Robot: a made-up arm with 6 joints. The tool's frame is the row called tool. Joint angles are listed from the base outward. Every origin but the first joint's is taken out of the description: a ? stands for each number. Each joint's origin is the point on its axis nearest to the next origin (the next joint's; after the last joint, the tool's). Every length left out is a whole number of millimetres.
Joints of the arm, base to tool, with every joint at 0 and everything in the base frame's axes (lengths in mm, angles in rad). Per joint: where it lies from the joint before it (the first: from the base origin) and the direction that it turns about. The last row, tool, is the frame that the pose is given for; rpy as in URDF.
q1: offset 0 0 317 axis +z
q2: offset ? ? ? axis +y
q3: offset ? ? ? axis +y
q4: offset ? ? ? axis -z
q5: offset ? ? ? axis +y
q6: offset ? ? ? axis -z
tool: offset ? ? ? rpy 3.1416 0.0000 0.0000
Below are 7 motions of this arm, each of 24 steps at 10 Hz.
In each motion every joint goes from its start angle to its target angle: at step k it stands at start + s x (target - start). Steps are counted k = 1, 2, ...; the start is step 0. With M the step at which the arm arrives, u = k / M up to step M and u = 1 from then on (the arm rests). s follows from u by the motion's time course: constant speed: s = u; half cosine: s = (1 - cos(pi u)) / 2; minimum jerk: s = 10 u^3 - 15 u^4 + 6 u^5.
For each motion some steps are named. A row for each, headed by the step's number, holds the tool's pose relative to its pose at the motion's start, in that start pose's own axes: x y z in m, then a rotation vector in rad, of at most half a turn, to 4 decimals.
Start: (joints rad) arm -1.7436 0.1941 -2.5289 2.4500 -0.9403 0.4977
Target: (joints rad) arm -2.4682 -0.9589 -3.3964 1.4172 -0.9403 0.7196
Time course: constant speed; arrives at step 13
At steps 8, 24:
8: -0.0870 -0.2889 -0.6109 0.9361 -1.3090 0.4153
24: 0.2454 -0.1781 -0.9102 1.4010 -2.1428 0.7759

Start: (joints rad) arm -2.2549 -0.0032 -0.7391 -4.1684 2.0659 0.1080
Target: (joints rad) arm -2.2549 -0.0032 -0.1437 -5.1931 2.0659 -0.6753
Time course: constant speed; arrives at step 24
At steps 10, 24:
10: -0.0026 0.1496 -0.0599 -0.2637 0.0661 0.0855
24: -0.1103 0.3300 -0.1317 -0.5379 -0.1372 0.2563

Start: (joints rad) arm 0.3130 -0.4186 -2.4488 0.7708 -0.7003 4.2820
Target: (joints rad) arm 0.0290 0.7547 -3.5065 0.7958 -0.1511 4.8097
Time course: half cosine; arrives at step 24
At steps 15, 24:
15: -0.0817 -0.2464 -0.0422 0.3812 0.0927 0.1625
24: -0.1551 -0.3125 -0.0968 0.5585 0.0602 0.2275

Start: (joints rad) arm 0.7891 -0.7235 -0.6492 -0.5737 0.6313 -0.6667
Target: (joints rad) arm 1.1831 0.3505 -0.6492 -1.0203 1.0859 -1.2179
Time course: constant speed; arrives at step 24
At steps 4, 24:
4: 0.0210 -0.0517 0.0638 0.1699 -0.0994 -0.2603
24: -0.0156 -0.3733 0.2234 0.8937 -0.4654 -1.7316

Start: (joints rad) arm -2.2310 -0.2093 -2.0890 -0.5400 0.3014 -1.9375
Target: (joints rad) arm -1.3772 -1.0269 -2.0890 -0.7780 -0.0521 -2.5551
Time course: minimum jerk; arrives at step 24
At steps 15, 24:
15: -0.2691 0.0287 -0.3886 -0.7431 -0.5056 -0.0339
24: -0.3619 -0.1152 -0.4826 -0.8267 -0.7953 0.0597

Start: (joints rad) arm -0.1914 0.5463 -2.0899 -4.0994 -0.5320 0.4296
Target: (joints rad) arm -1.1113 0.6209 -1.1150 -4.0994 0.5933 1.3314
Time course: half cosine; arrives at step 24
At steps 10, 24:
10: 0.2010 -0.0564 0.0812 -0.0708 0.1441 0.3657
24: 0.5400 -0.0576 -0.0069 -0.0863 0.3312 1.3747

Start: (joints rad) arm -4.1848 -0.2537 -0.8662 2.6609 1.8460 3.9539
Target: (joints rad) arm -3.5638 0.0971 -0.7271 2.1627 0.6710 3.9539
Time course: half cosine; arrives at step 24
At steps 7, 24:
7: -0.0912 -0.0214 -0.0432 -0.0967 -0.2726 0.1640
24: -0.2617 -0.2104 -0.2844 -0.0167 -1.5475 0.4117

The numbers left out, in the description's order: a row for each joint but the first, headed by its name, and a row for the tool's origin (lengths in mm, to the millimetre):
q2: 0 0 0
q3: 51 0 269
q4: 72 0 -319
q5: 0 0 0
q6: 110 0 -140
tool: 0 0 0

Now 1 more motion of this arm.
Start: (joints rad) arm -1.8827 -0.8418 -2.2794 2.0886 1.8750 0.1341
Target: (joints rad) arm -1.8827 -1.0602 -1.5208 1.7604 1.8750 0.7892
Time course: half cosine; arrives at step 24
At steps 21, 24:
21: -0.0369 0.1999 -0.0732 -0.0562 0.2408 1.1854
24: -0.0417 0.2079 -0.0753 -0.0560 0.2486 1.2332

